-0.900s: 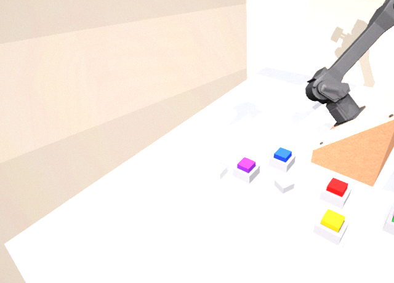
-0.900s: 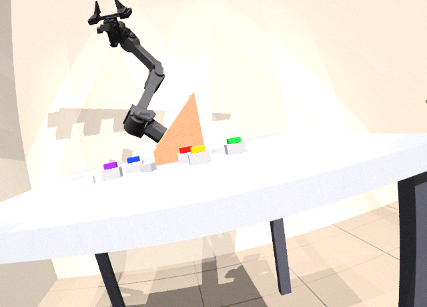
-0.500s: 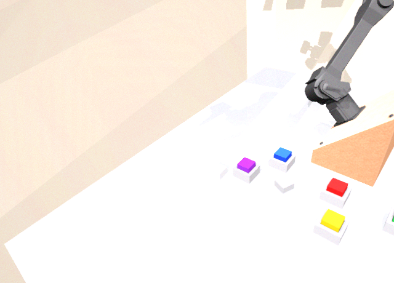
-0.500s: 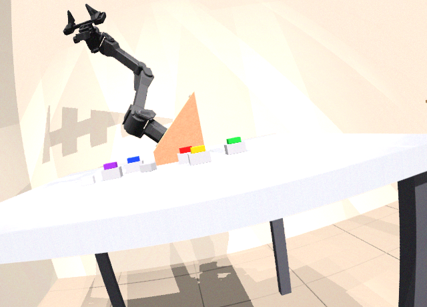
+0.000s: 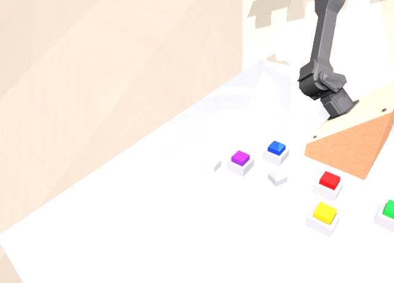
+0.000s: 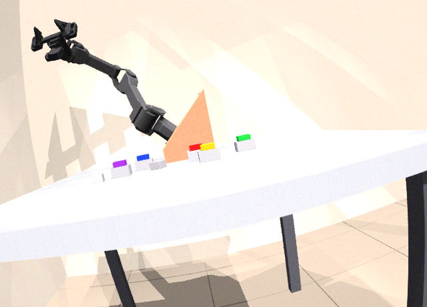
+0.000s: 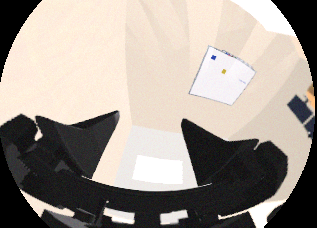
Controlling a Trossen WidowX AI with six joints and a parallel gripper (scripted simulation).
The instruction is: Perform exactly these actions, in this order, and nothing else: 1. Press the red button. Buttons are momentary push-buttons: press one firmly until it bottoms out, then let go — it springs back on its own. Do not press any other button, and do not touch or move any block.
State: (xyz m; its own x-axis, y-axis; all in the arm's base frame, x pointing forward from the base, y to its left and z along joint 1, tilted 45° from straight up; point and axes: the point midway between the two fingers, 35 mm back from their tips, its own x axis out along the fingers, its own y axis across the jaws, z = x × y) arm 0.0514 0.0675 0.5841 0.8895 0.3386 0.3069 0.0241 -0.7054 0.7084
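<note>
The red button is 510 mm below my gripper tip, 440 mm to the left of it and 80 mm ahead of it. From my gripper tip the other things lie so: purple button 510 mm below, 250 mm to the left, 160 mm ahead; yellow button 510 mm below, 470 mm to the left, 170 mm ahead; blue button 510 mm below, 300 mm to the left, 70 mm ahead.
</note>
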